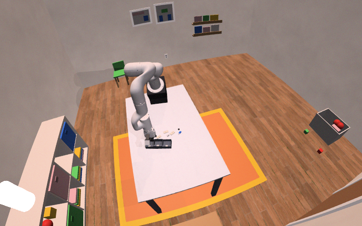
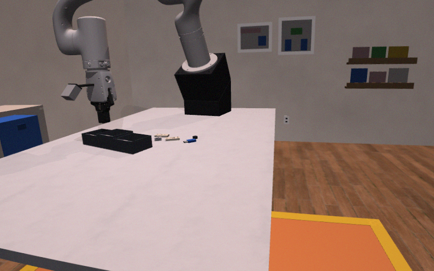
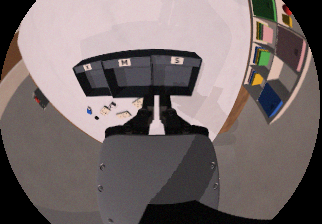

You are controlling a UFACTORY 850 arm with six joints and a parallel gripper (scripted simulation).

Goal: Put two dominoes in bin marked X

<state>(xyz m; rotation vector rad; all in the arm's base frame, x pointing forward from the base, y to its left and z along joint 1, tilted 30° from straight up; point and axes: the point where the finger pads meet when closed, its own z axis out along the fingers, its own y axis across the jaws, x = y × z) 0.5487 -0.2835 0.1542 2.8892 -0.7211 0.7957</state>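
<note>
My hand is 7 cm above the black bin tray, 4 cm to the right of it and 3 cm short of it. Also, from my hand: blue USB stick 29 cm to the left, 9 cm below, 1 cm ahead; then small grey piece 18 cm to the left, 9 cm below, 2 cm behind; then small black piece 30 cm to the left, 9 cm below, 4 cm behind.
</note>
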